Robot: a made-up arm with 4 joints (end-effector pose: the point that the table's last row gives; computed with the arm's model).
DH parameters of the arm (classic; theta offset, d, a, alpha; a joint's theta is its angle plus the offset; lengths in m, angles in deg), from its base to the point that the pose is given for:
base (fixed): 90 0.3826 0.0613 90
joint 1: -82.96 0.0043 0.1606 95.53
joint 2: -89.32 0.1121 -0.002 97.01
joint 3: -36.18 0 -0.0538 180
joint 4: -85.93 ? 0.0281 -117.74
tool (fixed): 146.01 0.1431 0 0
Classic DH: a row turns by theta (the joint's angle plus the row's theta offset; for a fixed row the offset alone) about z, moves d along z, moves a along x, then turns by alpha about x.
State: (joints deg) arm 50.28 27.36 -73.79 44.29
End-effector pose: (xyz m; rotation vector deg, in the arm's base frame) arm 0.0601 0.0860 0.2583 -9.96 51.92 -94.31
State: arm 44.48 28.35 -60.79 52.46
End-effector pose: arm 0.0644 0.0744 0.2627 -13.51 42.14 -95.66
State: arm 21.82 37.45 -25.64 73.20
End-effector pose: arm 0.0631 0.0462 0.2914 -25.56 5.25 -100.31
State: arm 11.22 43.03 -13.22 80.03
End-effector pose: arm 0.0561 0.0420 0.3040 -30.91 -12.28 -100.49
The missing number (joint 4, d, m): 0.0297
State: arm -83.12 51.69 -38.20 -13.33
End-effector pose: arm -0.0630 -0.1366 0.3855 -117.74 -101.70 18.99
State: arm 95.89 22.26 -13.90 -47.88
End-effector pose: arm -0.1129 0.2480 0.2696 34.08 -70.37 -31.12
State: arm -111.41 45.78 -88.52 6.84
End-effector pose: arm 0.0083 -0.0345 0.4528 -104.73 -123.11 -49.35
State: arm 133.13 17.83 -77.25 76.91
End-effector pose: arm 0.0792 0.2452 0.3394 22.84 134.08 -14.91
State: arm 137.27 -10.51 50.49 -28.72
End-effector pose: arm -0.0326 0.2814 0.3591 90.96 -113.63 -31.25
